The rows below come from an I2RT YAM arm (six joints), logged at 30 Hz.
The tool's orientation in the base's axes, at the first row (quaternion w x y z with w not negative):
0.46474, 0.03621, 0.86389, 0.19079
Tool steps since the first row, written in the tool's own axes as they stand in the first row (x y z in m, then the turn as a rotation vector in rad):
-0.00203, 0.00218, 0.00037, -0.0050, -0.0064, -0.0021
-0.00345, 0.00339, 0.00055, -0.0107, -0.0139, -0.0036
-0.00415, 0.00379, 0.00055, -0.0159, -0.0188, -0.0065
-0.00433, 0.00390, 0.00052, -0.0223, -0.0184, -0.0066
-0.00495, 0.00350, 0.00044, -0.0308, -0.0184, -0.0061
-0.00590, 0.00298, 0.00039, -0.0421, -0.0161, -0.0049
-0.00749, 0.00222, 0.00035, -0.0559, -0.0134, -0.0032
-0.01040, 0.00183, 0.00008, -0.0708, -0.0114, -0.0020
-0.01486, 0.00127, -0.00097, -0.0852, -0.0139, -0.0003
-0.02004, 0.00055, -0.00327, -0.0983, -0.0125, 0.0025
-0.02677, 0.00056, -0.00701, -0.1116, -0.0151, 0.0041
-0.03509, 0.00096, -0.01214, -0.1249, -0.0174, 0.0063
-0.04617, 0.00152, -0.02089, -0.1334, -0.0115, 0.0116
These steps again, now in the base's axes. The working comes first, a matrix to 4 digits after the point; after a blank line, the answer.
The tool's axes in the first row as the columns of a matrix, in the base's axes (used below as rounded here):
-0.5654, -0.1148, 0.8168
0.2399, 0.9246, 0.2960
-0.7892, 0.3633, -0.4952

0.00120, 0.00164, 0.00221, 0.0018, -0.0077, 0.0027
0.00201, 0.00247, 0.00368, 0.0047, -0.0165, 0.0052
0.00236, 0.00267, 0.00438, 0.0058, -0.0231, 0.0089
0.00243, 0.00272, 0.00458, 0.0093, -0.0243, 0.0142
0.00276, 0.00218, 0.00496, 0.0145, -0.0262, 0.0206
0.00331, 0.00146, 0.00555, 0.0216, -0.0264, 0.0298
0.00427, 0.00036, 0.00654, 0.0305, -0.0267, 0.0408
0.00574, -0.00078, 0.00883, 0.0397, -0.0281, 0.0527
0.00746, -0.00268, 0.01267, 0.0495, -0.0334, 0.0623
0.00860, -0.00527, 0.01763, 0.0591, -0.0344, 0.0718
0.00935, -0.00798, 0.02480, 0.0682, -0.0395, 0.0806
0.00981, -0.01112, 0.03405, 0.0778, -0.0442, 0.0891
0.00887, -0.01585, 0.04733, 0.0862, -0.0392, 0.0954

